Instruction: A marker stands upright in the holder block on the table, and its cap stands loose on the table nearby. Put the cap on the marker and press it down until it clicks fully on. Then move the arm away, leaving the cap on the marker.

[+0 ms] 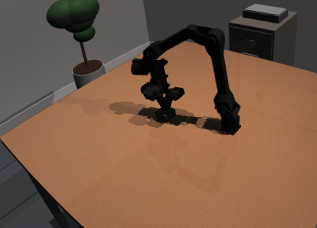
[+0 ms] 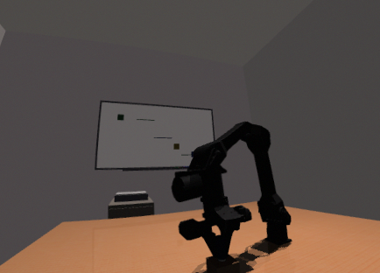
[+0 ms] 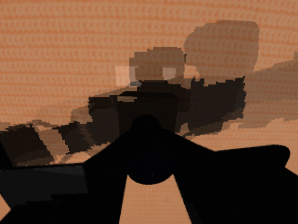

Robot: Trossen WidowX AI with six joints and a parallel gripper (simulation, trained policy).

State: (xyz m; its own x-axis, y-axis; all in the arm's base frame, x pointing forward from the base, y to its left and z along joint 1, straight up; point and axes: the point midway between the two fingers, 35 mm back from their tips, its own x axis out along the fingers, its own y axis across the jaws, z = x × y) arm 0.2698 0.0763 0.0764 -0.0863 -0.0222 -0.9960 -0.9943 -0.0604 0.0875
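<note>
Now: the black cap 2 cm above my gripper tip and 1 cm to the left of it.
</note>
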